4 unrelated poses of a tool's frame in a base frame.
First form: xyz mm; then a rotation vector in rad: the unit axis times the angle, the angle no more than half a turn.
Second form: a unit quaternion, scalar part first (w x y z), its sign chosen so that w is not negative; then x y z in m. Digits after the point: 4 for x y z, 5 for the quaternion.
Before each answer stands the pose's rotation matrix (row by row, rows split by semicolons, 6 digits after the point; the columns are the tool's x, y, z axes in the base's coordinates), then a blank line. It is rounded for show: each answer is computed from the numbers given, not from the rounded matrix.
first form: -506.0 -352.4 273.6 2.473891 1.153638 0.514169
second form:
0.600018 0.649696 0.466769; 0.781476 -0.600808 -0.168300; 0.171095 0.465752 -0.868217

0.18096 0.87593 0.40847 0.18205 -0.5060 -0.3524 0.2736
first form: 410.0 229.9 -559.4 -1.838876 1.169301 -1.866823
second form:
-0.156946 -0.337805 0.928039; -0.687551 -0.637197 -0.348215; 0.708972 -0.692725 -0.132253

0.13565 -0.63492 0.40373 -0.64457 0.4100 0.2299 -0.5594
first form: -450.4 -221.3 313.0 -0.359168 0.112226 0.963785
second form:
0.569785 -0.819225 -0.064933; 0.782387 0.516592 0.347857; -0.251429 -0.249006 0.935296

0.86915 -0.17168 0.05364 0.46068 -0.4504 -0.2213 0.3130
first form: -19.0 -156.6 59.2 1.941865 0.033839 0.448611
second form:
0.928172 -0.181950 0.324639; 0.228589 -0.409637 -0.883145; 0.293672 0.893919 -0.338622

0.54312 0.81799 0.01425 0.18897 -0.0190 -0.1566 0.0592
